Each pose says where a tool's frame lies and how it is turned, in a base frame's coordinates. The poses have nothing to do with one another.
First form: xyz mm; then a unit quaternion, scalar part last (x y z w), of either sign.
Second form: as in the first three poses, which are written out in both.
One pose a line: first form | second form
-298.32 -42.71 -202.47 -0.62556 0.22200 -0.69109 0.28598 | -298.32 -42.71 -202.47 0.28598 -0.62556 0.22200 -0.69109
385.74 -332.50 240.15 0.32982 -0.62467 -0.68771 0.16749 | 385.74 -332.50 240.15 0.16749 0.32982 -0.62467 -0.68771
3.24 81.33 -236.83 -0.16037 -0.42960 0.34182 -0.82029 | 3.24 81.33 -236.83 0.82029 0.16037 0.42960 -0.34182
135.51 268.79 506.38 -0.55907 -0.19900 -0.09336 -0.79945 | 135.51 268.79 506.38 0.79945 0.55907 0.19900 0.09336
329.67 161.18 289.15 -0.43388 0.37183 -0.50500 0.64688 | 329.67 161.18 289.15 0.64688 -0.43388 0.37183 -0.50500
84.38 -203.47 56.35 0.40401 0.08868 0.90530 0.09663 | 84.38 -203.47 56.35 0.09663 0.40401 0.08868 0.90530
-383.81 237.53 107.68 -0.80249 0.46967 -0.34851 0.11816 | -383.81 237.53 107.68 0.11816 -0.80249 0.46967 -0.34851
